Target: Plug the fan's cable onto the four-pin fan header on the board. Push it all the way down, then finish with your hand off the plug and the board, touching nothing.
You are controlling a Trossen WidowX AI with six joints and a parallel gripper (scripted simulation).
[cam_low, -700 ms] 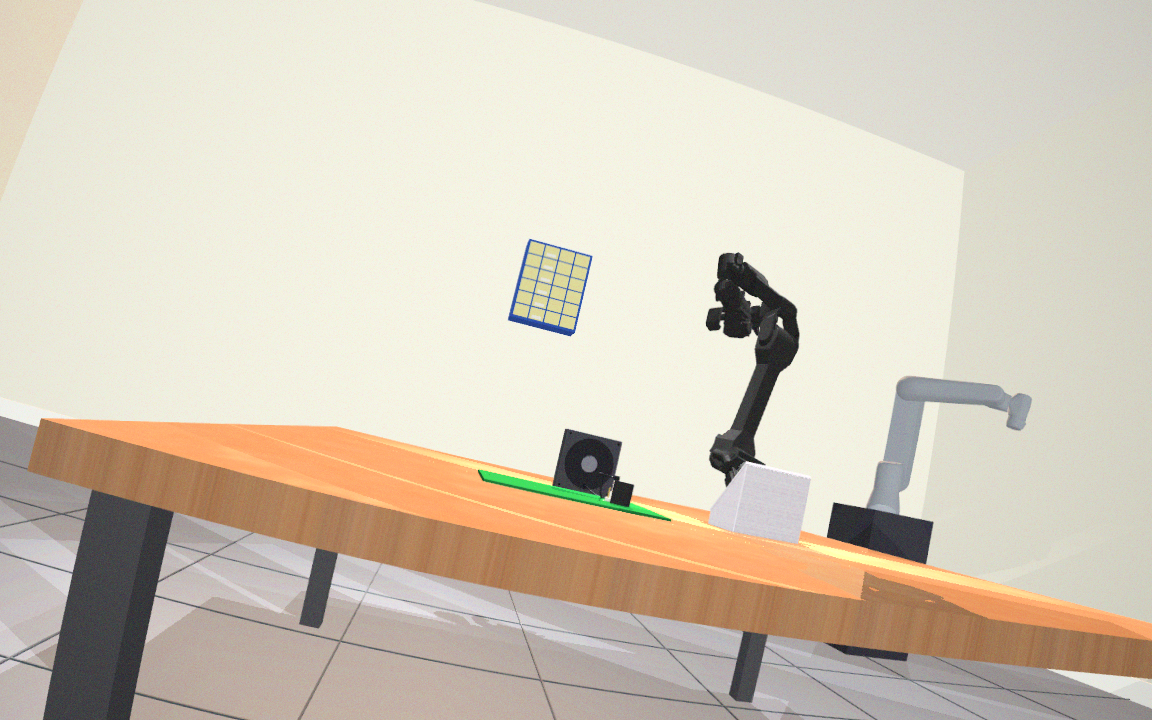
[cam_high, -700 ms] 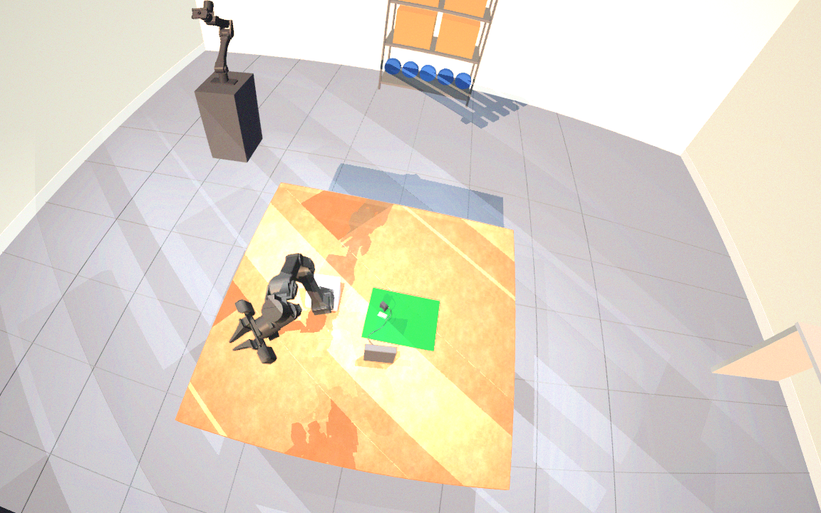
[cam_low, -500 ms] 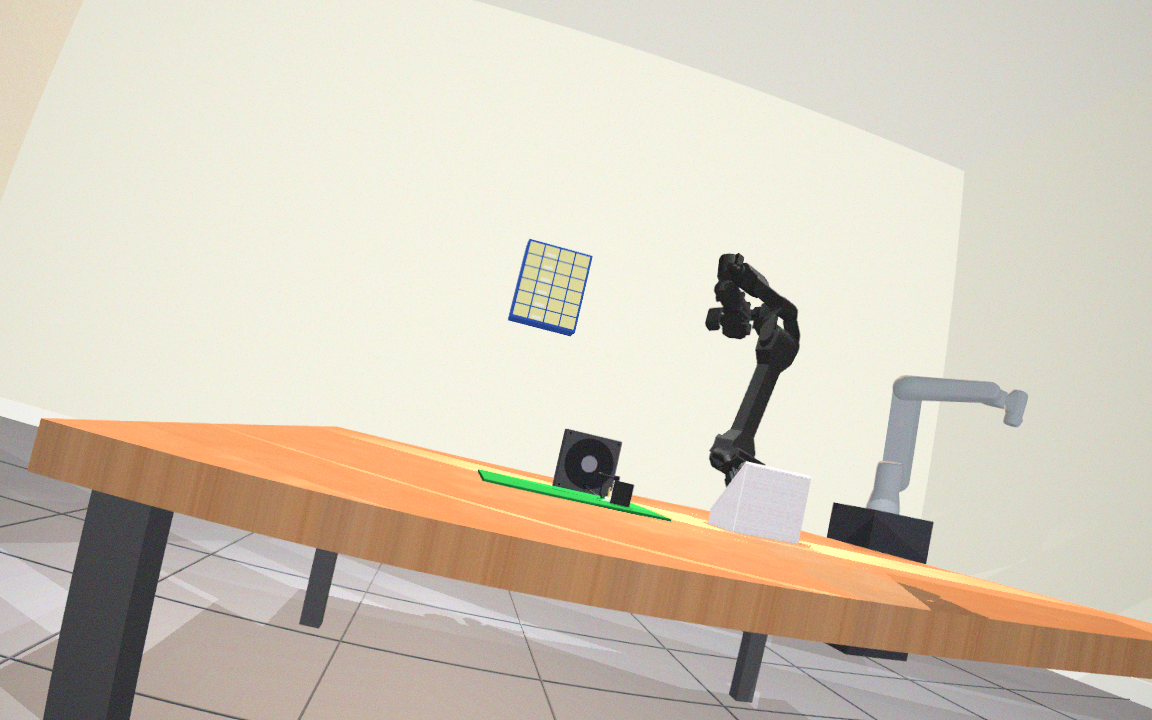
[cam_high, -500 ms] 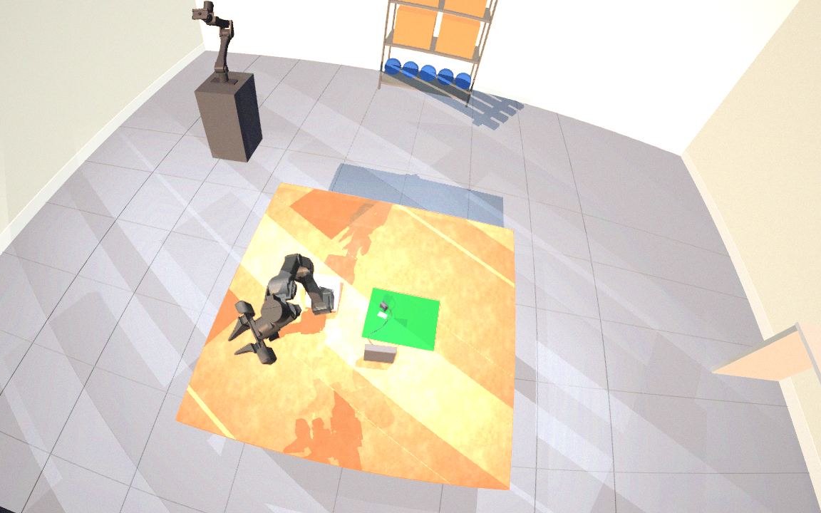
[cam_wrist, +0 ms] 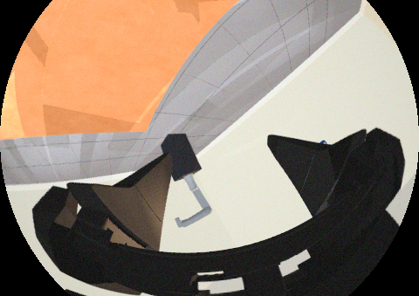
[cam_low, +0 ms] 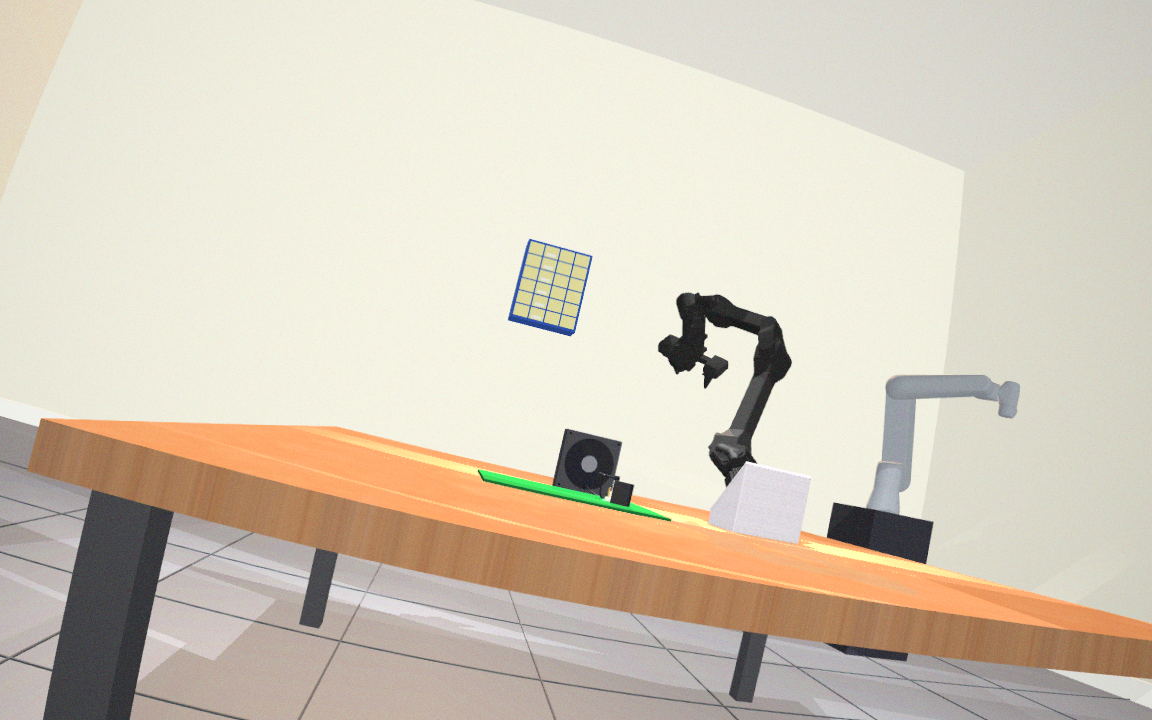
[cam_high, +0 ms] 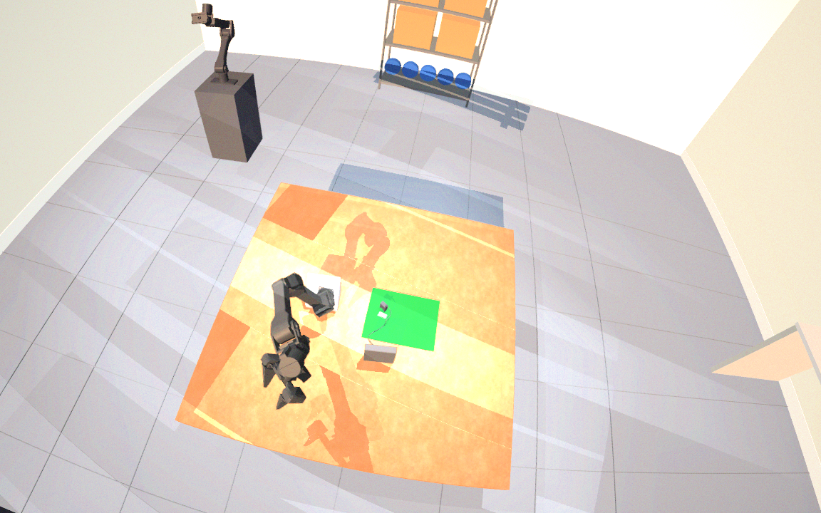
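My gripper tip is 28 cm short of the dark plug, 54 cm to the right of it and 31 cm above it. Round my gripper tip: white four-pin header (28 cm ahead, 51 cm to the left, 33 cm below); then black fan (30 cm ahead, 32 cm to the left, 27 cm below); then green board (37 cm ahead, 51 cm to the left, 34 cm below).
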